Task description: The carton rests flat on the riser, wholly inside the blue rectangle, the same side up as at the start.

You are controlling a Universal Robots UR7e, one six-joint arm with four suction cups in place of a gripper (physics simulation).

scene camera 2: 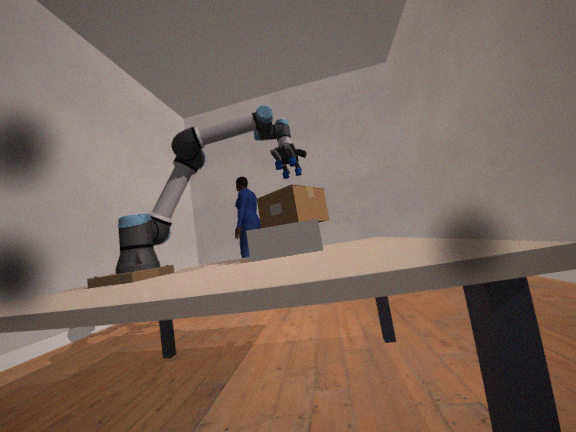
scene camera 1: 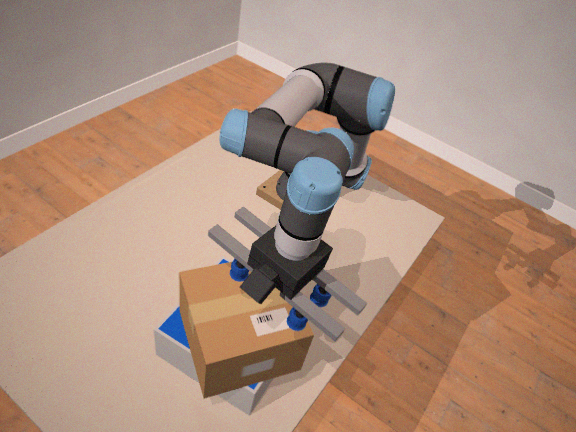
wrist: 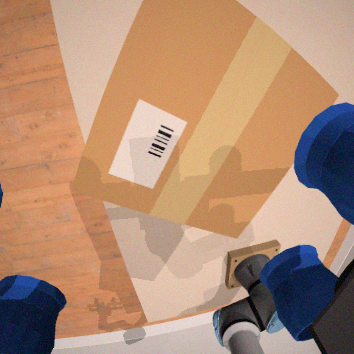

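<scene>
A brown carton [scene camera 1: 225, 340] [scene camera 2: 310, 205] [wrist: 200, 65] sits on the grey riser [scene camera 1: 172, 350] [scene camera 2: 285, 242], with its taped, barcode-labelled face up. It looks flat but is turned relative to the riser, and its near corner in scene camera 1 reaches out past the riser's edge. Parts of the blue rectangle [scene camera 1: 175, 327] show beside the carton at its left and near its lower right; the rest is hidden beneath it. My gripper [scene camera 1: 279, 284] [scene camera 2: 289, 168] hangs above the carton, with a visible gap in scene camera 2. Its suction cups touch nothing and hold nothing; it is open.
The riser stands on the pale table top [scene camera 1: 110, 240] [scene camera 2: 400, 255]. My arm's base stands on a wooden plate [scene camera 1: 267, 192] [scene camera 2: 131, 278] at the other end. A person in blue [scene camera 2: 246, 210] stands behind the table, partly hidden by the carton and riser in scene camera 2.
</scene>
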